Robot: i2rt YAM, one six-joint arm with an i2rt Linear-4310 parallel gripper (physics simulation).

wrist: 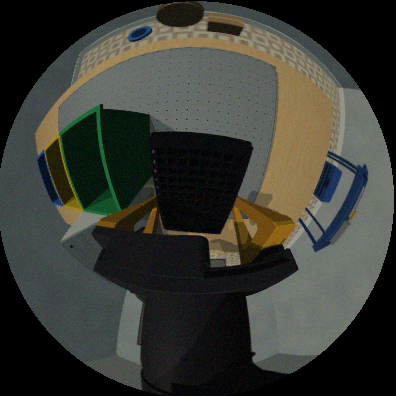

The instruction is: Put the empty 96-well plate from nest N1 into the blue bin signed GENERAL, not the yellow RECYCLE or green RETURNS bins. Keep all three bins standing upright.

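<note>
A dark 96-well plate is held between the two orange fingers of my gripper, which is shut on its sides. The plate is up in the air, above the grey perforated board. At the left stand three bins in a row: the green bin nearest the plate, then the yellow bin, then the blue bin at the far left. All three look upright. The green bin's right wall is close to the plate's left edge in the view. The signs on the bins do not show, and nest N1 cannot be made out.
The grey perforated board lies on a wooden table. A blue ring-shaped object, a dark round object and a brown box are beyond the table's far edge. A blue frame-like object is at the right, past the table edge.
</note>
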